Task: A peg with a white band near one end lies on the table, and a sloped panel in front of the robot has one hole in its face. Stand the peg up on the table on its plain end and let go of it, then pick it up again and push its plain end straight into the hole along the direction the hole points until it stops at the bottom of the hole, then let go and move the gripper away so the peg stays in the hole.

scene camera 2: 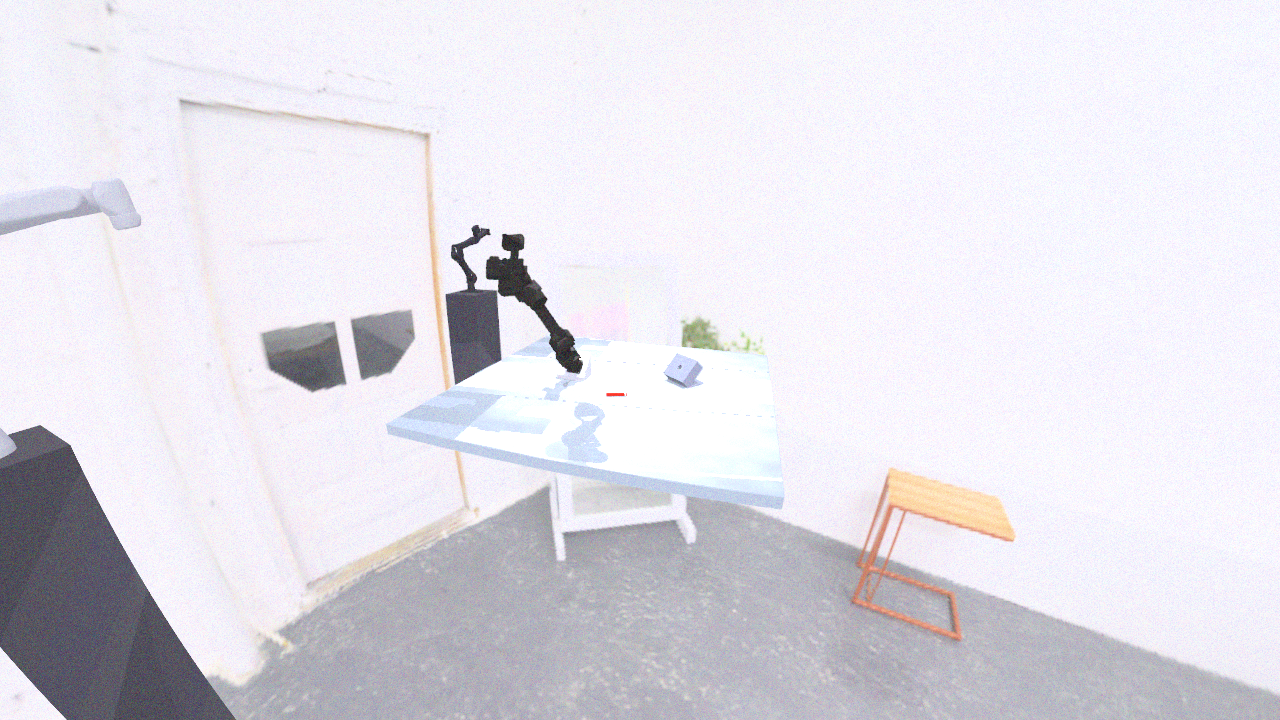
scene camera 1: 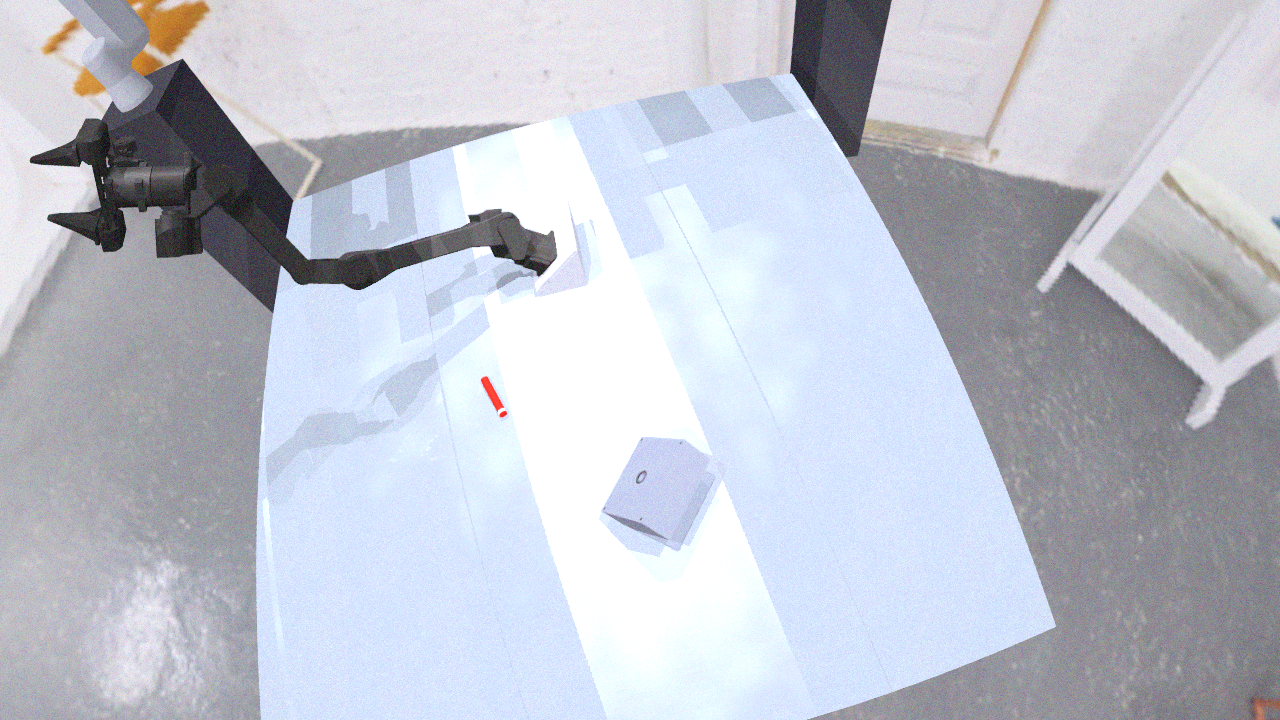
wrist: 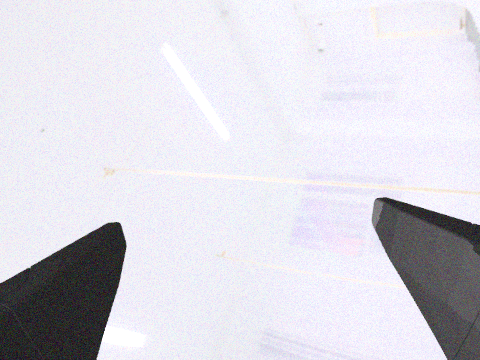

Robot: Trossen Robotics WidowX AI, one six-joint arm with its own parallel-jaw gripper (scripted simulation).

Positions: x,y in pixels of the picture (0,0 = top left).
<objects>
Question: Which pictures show my gripper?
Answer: Scene camera 2, scene camera 1 and the wrist view: all of them.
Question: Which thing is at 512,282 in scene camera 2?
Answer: My gripper.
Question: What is my gripper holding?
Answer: Nothing.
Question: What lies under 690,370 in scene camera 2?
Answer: A grey sloped panel.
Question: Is my gripper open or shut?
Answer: Open.
</objects>
